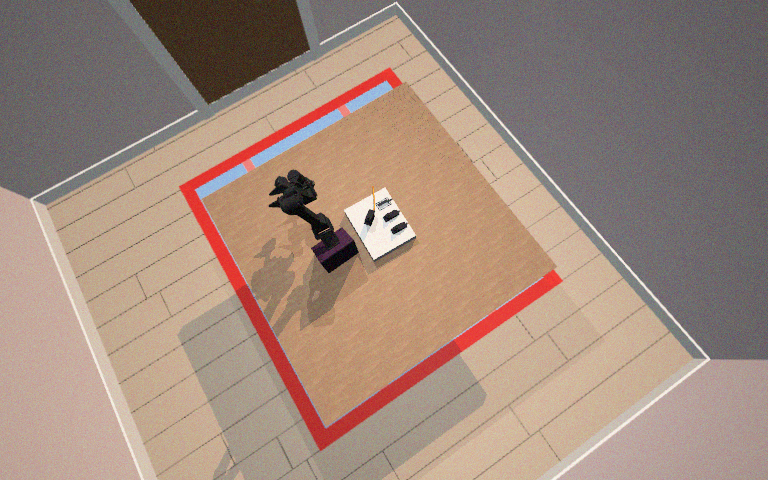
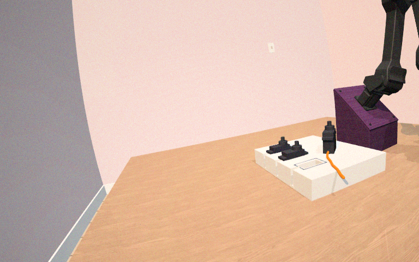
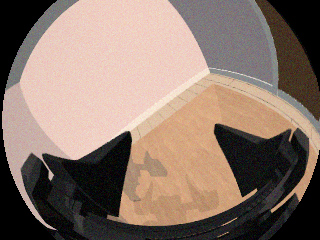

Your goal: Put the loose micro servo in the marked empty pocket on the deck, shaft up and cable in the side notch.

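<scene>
The white deck is 340 mm ahead of my gripper tip, 330 mm to the right of it and 180 mm below it.
</scene>
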